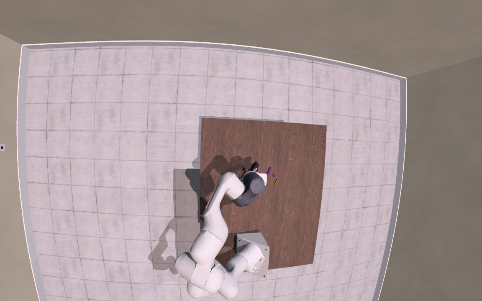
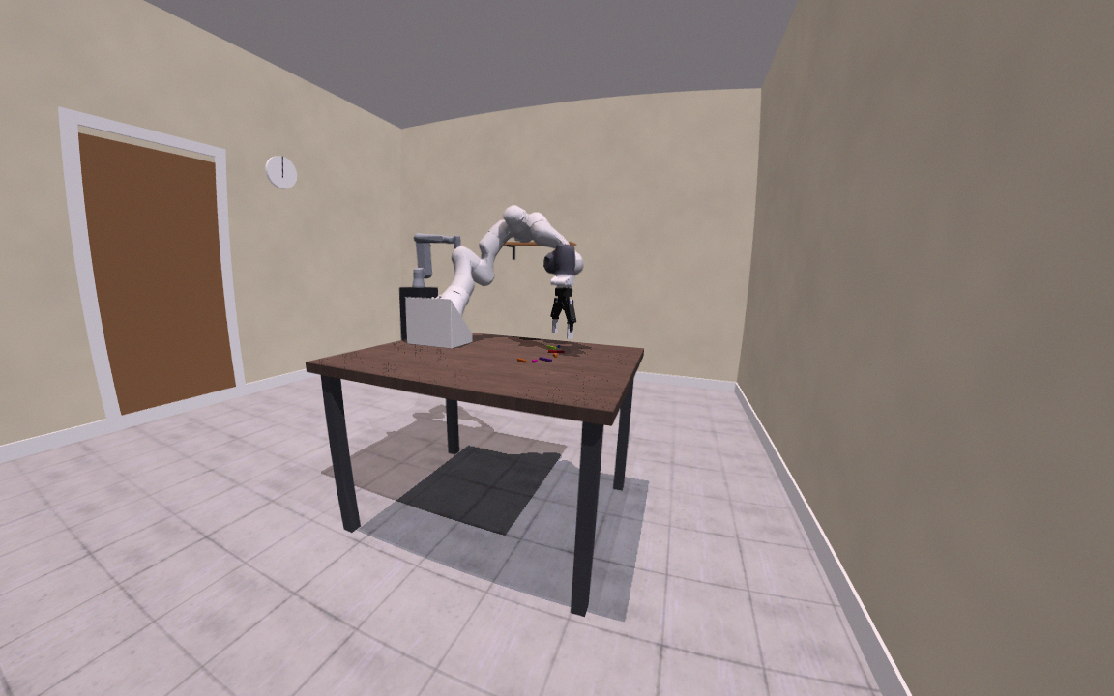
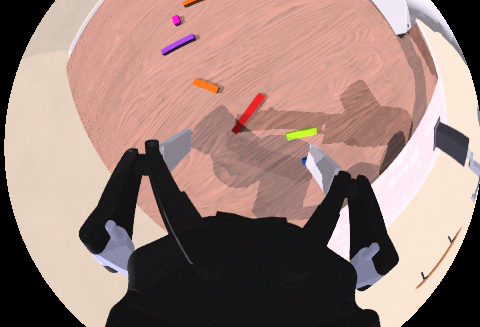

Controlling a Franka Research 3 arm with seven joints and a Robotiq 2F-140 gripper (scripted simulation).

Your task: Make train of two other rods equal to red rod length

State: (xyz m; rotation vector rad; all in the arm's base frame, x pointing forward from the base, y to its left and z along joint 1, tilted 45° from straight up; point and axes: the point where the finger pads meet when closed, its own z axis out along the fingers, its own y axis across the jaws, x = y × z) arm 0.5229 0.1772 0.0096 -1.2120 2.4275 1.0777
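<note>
Now: hand 50 mm past the small blue rod, 90 mm to the right of it and 80 mm above it. Round my hand: red rod (10 mm behind, 30 mm to the right, 80 mm below); purple rod (10 mm ahead, 190 mm to the right, 80 mm below); lime rod (70 mm behind, 40 mm to the left, 80 mm below).
</note>
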